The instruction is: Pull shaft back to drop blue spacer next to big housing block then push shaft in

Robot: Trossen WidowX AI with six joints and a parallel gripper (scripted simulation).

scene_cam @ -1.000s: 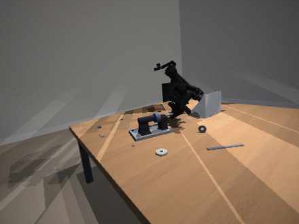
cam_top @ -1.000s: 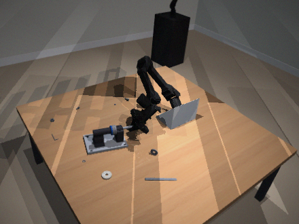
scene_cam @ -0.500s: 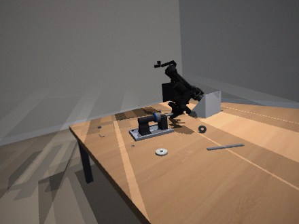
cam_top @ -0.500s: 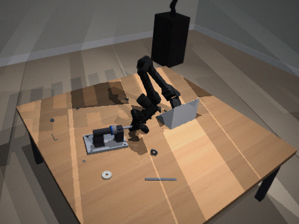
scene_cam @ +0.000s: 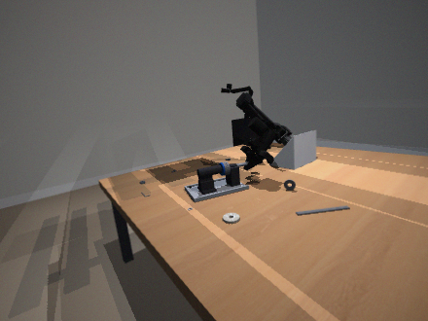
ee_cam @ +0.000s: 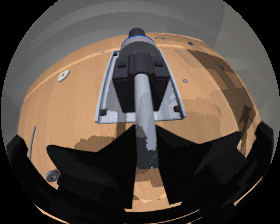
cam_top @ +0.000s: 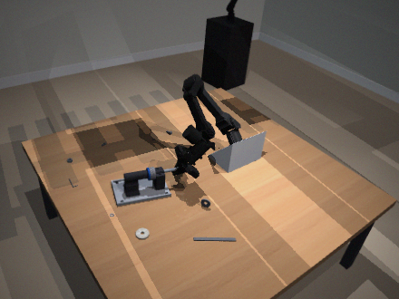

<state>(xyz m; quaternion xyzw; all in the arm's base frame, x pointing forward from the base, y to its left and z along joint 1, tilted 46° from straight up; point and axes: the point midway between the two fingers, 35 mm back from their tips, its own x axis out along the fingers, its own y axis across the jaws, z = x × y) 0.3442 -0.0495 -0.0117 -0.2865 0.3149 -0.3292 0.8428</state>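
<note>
My gripper tip is 3 cm short of the shaft, 1 cm to the left of it and 2 cm below it. Also, from my gripper tip: blue spacer (10 cm ahead, 4 cm to the right, 2 cm above); grey piece (9 cm ahead, 4 cm to the right, 2 cm above); dark flat bar (7 cm ahead, 34 cm to the left, 5 cm below).
</note>
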